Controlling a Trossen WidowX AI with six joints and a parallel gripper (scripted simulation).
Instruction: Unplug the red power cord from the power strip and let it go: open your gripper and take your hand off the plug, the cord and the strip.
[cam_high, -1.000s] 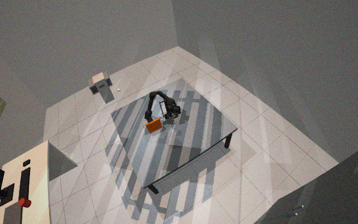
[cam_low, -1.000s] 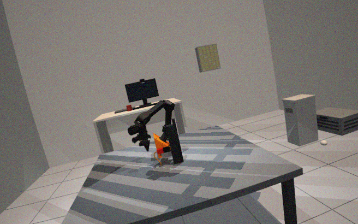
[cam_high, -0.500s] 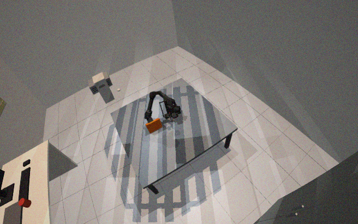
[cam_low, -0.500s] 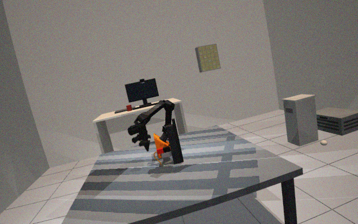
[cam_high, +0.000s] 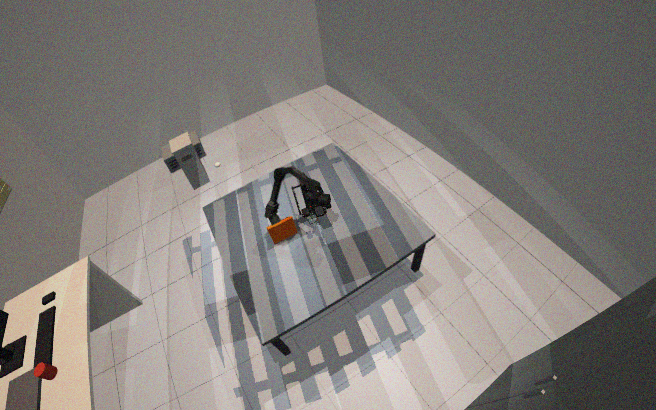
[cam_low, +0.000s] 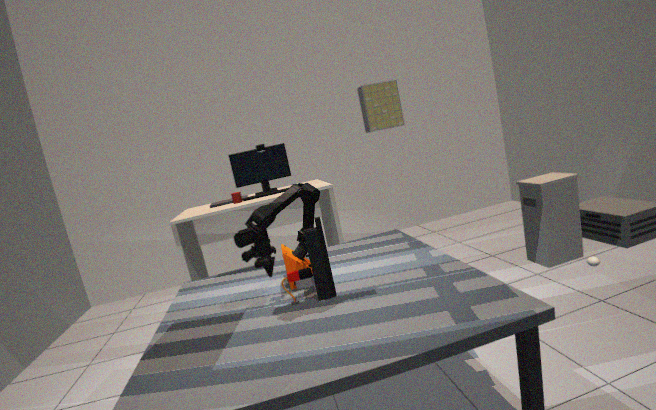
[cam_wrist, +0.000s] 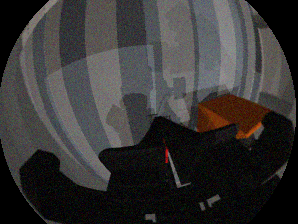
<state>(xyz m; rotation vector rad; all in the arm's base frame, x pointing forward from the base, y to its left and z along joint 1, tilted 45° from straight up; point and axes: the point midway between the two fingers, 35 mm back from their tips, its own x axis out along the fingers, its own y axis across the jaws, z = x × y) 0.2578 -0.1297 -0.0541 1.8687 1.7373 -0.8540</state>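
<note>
Now: the red plug 110 mm to the left of my gripper tip, 10 mm below it and 10 mm ahead of it.
</note>
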